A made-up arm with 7 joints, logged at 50 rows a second.
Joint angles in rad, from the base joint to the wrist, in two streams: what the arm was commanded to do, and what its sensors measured. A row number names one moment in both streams.
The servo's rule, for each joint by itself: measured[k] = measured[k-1] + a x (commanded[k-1-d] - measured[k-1]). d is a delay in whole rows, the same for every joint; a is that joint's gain. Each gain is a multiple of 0.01, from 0.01 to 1. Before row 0 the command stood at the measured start. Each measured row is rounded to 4 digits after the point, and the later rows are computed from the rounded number. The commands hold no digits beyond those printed.
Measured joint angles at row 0: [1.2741 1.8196 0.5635 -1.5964 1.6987 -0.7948 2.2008]
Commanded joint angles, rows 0 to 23: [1.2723 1.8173 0.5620 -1.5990 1.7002 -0.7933 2.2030]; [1.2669 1.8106 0.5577 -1.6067 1.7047 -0.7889 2.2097]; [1.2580 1.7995 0.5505 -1.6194 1.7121 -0.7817 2.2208]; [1.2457 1.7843 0.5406 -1.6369 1.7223 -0.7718 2.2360]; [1.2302 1.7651 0.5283 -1.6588 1.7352 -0.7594 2.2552]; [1.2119 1.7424 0.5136 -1.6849 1.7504 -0.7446 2.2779]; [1.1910 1.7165 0.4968 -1.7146 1.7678 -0.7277 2.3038]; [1.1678 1.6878 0.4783 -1.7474 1.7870 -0.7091 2.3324]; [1.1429 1.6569 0.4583 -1.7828 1.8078 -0.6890 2.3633]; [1.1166 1.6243 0.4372 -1.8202 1.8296 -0.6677 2.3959]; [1.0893 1.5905 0.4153 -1.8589 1.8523 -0.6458 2.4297]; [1.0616 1.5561 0.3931 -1.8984 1.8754 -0.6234 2.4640]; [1.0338 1.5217 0.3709 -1.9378 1.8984 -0.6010 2.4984]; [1.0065 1.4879 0.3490 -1.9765 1.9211 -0.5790 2.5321]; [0.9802 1.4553 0.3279 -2.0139 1.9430 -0.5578 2.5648]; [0.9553 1.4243 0.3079 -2.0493 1.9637 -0.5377 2.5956]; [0.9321 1.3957 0.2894 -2.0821 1.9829 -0.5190 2.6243]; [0.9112 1.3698 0.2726 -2.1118 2.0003 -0.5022 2.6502]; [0.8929 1.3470 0.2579 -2.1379 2.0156 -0.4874 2.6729]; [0.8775 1.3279 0.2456 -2.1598 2.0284 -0.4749 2.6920]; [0.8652 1.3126 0.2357 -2.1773 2.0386 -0.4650 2.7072]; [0.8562 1.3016 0.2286 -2.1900 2.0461 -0.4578 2.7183]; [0.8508 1.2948 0.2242 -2.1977 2.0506 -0.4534 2.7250]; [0.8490 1.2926 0.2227 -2.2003 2.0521 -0.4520 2.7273]
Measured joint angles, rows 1 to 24: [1.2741 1.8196 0.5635 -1.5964 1.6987 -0.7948 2.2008]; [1.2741 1.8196 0.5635 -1.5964 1.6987 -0.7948 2.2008]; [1.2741 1.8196 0.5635 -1.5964 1.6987 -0.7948 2.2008]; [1.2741 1.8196 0.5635 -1.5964 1.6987 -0.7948 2.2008]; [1.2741 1.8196 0.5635 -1.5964 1.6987 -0.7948 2.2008]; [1.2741 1.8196 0.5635 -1.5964 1.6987 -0.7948 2.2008]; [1.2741 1.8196 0.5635 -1.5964 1.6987 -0.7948 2.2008]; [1.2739 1.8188 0.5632 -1.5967 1.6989 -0.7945 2.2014]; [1.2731 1.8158 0.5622 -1.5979 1.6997 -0.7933 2.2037]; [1.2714 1.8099 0.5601 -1.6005 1.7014 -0.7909 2.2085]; [1.2686 1.8007 0.5566 -1.6049 1.7043 -0.7869 2.2162]; [1.2644 1.7879 0.5515 -1.6114 1.7086 -0.7811 2.2271]; [1.2586 1.7715 0.5447 -1.6202 1.7145 -0.7734 2.2413]; [1.2512 1.7517 0.5361 -1.6315 1.7220 -0.7638 2.2588]; [1.2420 1.7287 0.5257 -1.6454 1.7311 -0.7523 2.2794]; [1.2311 1.7029 0.5136 -1.6619 1.7418 -0.7390 2.3029]; [1.2185 1.6746 0.4998 -1.6809 1.7541 -0.7240 2.3289]; [1.2043 1.6443 0.4846 -1.7023 1.7678 -0.7076 2.3571]; [1.1886 1.6125 0.4681 -1.7258 1.7829 -0.6899 2.3870]; [1.1716 1.5798 0.4506 -1.7512 1.7991 -0.6712 2.4182]; [1.1534 1.5467 0.4323 -1.7782 1.8162 -0.6518 2.4501]; [1.1343 1.5138 0.4135 -1.8065 1.8340 -0.6321 2.4822]; [1.1146 1.4816 0.3945 -1.8356 1.8522 -0.6123 2.5140]; [1.0945 1.4507 0.3756 -1.8652 1.8705 -0.5927 2.5449]
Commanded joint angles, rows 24 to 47: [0.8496 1.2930 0.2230 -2.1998 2.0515 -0.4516 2.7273]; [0.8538 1.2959 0.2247 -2.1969 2.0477 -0.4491 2.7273]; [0.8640 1.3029 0.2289 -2.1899 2.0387 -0.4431 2.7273]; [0.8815 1.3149 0.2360 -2.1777 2.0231 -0.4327 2.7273]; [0.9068 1.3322 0.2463 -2.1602 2.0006 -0.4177 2.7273]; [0.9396 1.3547 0.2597 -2.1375 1.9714 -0.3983 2.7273]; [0.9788 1.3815 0.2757 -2.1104 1.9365 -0.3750 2.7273]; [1.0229 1.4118 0.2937 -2.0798 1.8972 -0.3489 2.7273]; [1.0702 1.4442 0.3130 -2.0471 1.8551 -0.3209 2.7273]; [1.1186 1.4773 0.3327 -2.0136 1.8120 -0.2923 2.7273]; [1.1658 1.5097 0.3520 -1.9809 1.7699 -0.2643 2.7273]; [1.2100 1.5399 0.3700 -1.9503 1.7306 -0.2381 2.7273]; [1.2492 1.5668 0.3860 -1.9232 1.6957 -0.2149 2.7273]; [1.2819 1.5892 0.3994 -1.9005 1.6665 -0.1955 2.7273]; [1.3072 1.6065 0.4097 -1.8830 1.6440 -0.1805 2.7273]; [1.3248 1.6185 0.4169 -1.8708 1.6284 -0.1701 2.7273]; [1.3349 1.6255 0.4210 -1.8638 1.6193 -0.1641 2.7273]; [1.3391 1.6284 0.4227 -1.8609 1.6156 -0.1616 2.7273]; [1.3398 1.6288 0.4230 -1.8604 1.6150 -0.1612 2.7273]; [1.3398 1.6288 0.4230 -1.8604 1.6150 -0.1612 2.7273]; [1.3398 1.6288 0.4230 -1.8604 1.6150 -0.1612 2.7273]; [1.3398 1.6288 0.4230 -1.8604 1.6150 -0.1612 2.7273]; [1.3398 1.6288 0.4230 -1.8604 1.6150 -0.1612 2.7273]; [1.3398 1.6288 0.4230 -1.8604 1.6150 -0.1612 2.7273]
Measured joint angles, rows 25 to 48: [1.0743 1.4216 0.3571 -1.8948 1.8887 -0.5737 2.5744]; [1.0543 1.3947 0.3392 -1.9240 1.9065 -0.5556 2.6020]; [1.0349 1.3707 0.3224 -1.9523 1.9236 -0.5387 2.6272]; [1.0162 1.3498 0.3068 -1.9793 1.9397 -0.5232 2.6496]; [0.9986 1.3324 0.2927 -2.0046 1.9546 -0.5095 2.6688]; [0.9823 1.3189 0.2804 -2.0278 1.9680 -0.4977 2.6845]; [0.9676 1.3094 0.2700 -2.0485 1.9798 -0.4881 2.6965]; [0.9546 1.3035 0.2615 -2.0667 1.9898 -0.4804 2.7051]; [0.9435 1.3008 0.2549 -2.0823 1.9979 -0.4738 2.7113]; [0.9348 1.3016 0.2502 -2.0952 2.0036 -0.4674 2.7158]; [0.9289 1.3064 0.2476 -2.1051 2.0063 -0.4601 2.7190]; [0.9265 1.3157 0.2474 -2.1117 2.0055 -0.4512 2.7213]; [0.9279 1.3297 0.2496 -2.1148 2.0007 -0.4401 2.7230]; [0.9335 1.3483 0.2543 -2.1143 1.9917 -0.4264 2.7242]; [0.9433 1.3712 0.2614 -2.1102 1.9785 -0.4101 2.7251]; [0.9573 1.3975 0.2707 -2.1026 1.9612 -0.3914 2.7257]; [0.9750 1.4262 0.2819 -2.0919 1.9403 -0.3706 2.7261]; [0.9960 1.4563 0.2945 -2.0786 1.9164 -0.3483 2.7264]; [1.0195 1.4864 0.3081 -2.0632 1.8904 -0.3252 2.7267]; [1.0448 1.5153 0.3221 -2.0464 1.8631 -0.3020 2.7269]; [1.0709 1.5419 0.3360 -2.0289 1.8356 -0.2796 2.7270]; [1.0969 1.5652 0.3493 -2.0114 1.8088 -0.2588 2.7271]; [1.1220 1.5844 0.3615 -1.9945 1.7835 -0.2402 2.7272]; [1.1454 1.5992 0.3722 -1.9788 1.7605 -0.2242 2.7272]
